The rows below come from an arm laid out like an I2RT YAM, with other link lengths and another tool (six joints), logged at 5 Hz.
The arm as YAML. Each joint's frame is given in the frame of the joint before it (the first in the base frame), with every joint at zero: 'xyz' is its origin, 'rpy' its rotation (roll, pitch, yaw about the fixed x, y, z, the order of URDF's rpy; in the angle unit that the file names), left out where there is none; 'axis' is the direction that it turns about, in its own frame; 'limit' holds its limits. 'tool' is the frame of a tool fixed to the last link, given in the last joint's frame.
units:
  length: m
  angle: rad
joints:
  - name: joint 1
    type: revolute
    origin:
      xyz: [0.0, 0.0, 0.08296]
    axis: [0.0, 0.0, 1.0]
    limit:
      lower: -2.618
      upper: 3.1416
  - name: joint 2
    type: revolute
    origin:
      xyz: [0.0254, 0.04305, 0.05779]
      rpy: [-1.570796, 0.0, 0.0]
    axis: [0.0, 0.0, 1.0]
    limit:
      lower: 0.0
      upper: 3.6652
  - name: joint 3
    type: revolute
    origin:
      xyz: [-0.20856, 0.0, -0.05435]
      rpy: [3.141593, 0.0, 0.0]
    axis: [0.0, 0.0, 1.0]
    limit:
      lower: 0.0
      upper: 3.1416
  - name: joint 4
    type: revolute
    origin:
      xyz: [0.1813, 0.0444, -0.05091]
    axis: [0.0, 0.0, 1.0]
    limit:
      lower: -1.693
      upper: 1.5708
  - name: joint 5
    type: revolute
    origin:
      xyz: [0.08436, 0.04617, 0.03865]
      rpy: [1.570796, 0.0, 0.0]
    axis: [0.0, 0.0, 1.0]
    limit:
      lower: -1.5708
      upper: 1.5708
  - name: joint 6
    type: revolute
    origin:
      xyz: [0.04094, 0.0, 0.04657]
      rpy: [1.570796, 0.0, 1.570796]
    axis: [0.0, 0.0, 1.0]
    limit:
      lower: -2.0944
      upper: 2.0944
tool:
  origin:
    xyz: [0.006, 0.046, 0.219]
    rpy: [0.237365, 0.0, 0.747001]
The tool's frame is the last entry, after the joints.
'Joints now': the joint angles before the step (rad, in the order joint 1, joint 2, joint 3, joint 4, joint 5, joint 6). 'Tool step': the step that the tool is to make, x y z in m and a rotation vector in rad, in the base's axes. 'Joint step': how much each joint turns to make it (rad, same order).
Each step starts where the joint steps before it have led.
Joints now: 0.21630 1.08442 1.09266 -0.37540 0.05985 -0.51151
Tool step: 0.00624 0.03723 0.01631 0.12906 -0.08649 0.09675
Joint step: -0.00118 -0.03862 -0.10707 0.18100 -0.12612 0.07236
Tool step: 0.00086 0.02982 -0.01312 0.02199 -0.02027 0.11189
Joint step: -0.00035 0.01285 -0.10831 0.14440 -0.11307 -0.01042
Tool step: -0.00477 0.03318 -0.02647 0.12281 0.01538 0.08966
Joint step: -0.00001 0.03327 -0.18238 0.25130 -0.11386 0.10431
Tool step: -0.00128 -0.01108 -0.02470 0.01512 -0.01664 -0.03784
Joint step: -0.01218 0.00267 -0.17580 0.20246 0.02316 0.01649
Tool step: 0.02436 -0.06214 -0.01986 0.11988 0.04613 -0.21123
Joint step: -0.12260 0.10922 -0.05497 0.16880 0.06657 0.14211
